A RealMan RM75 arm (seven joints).
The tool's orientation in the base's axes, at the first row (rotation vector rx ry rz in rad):
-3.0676 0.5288 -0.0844
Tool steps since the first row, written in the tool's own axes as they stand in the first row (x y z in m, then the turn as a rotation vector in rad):
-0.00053 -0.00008 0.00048 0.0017 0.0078 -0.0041
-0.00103 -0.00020 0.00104 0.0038 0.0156 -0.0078
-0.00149 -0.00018 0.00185 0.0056 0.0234 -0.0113
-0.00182 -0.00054 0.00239 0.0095 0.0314 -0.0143
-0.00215 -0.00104 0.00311 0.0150 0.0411 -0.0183
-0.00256 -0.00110 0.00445 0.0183 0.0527 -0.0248
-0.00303 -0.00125 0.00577 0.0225 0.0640 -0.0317
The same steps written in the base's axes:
-0.00044 0.00026 -0.00050 -0.0012 -0.0080 0.0039
-0.00084 0.00055 -0.00108 -0.0021 -0.0161 0.0074
-0.00123 0.00070 -0.00191 -0.0032 -0.0241 0.0107
-0.00139 0.00116 -0.00245 -0.0024 -0.0330 0.0136
-0.00150 0.00176 -0.00317 -0.0007 -0.0441 0.0175
-0.00178 0.00197 -0.00453 -0.0018 -0.0562 0.0237
-0.00210 0.00230 -0.00586 -0.0020 -0.0684 0.0304

